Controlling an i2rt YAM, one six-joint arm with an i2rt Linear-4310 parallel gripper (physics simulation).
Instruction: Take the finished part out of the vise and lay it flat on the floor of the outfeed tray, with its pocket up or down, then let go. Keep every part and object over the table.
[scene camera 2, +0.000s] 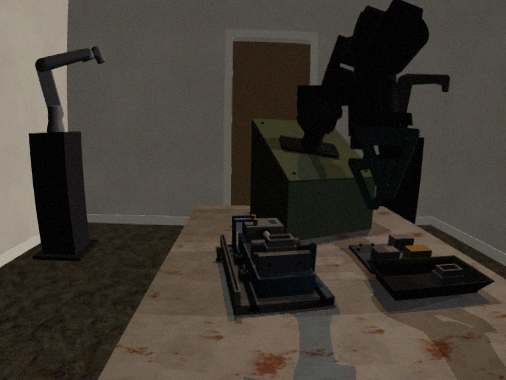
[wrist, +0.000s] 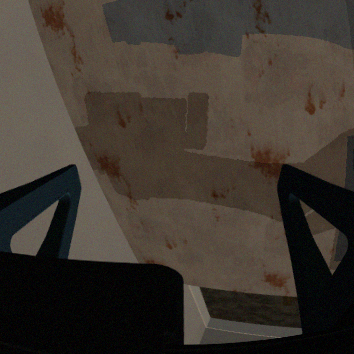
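Seen in the pictures: gripper, fingertip midpoint: (scene camera 2: 379, 205) (wrist: 178, 175); arm's base at its link origin: (scene camera 2: 309, 147).
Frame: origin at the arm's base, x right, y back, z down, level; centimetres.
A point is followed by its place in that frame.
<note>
The finished part (scene camera 2: 280, 242) @[z 15.3, x 17.5, y -44.8 cm] is a small grey block with a pocket in its top, seated between the jaws of the vise (scene camera 2: 285, 284) @[z 21.7, x 17.2, y -49.7 cm] at the table's middle. The outfeed tray (scene camera 2: 430, 291) @[z 23.5, x -11.3, y -54.2 cm] is a dark, shallow tray with sloping walls at the right. Another grey part (scene camera 2: 447, 271) @[z 21.8, x -18.3, y -50.1 cm] lies in it, pocket up. My gripper (scene camera 2: 375, 204) @[z 2.8, x 9.6, y -66.0 cm] (wrist: 178, 175) @[z 2.8, x 9.6, y -66.0 cm] is open and empty, high above the table, right of the vise and behind the tray in the scene view. The vise, the part and the tray do not show between the fingers in the wrist view.
A dark plate (scene camera 2: 361, 253) @[z 25.5, x -7.8, y -28.9 cm] behind the tray bears two grey blocks (scene camera 2: 401, 242) @[z 23.0, x -19.7, y -29.1 cm] (scene camera 2: 385, 252) @[z 22.0, x -10.0, y -37.3 cm] and a yellow-orange block (scene camera 2: 417, 250) @[z 21.9, x -19.0, y -37.7 cm]. A green sloped box (scene camera 2: 330, 205) @[z 16.5, x -4.1, y -12.3 cm] stands at the back of the table (scene camera 2: 200, 280) @[z 26.3, x 33.4, y -38.7 cm]. A blue bracket (scene camera 2: 234, 231) @[z 18.1, x 25.6, y -29.8 cm] rises behind the vise at the left.
</note>
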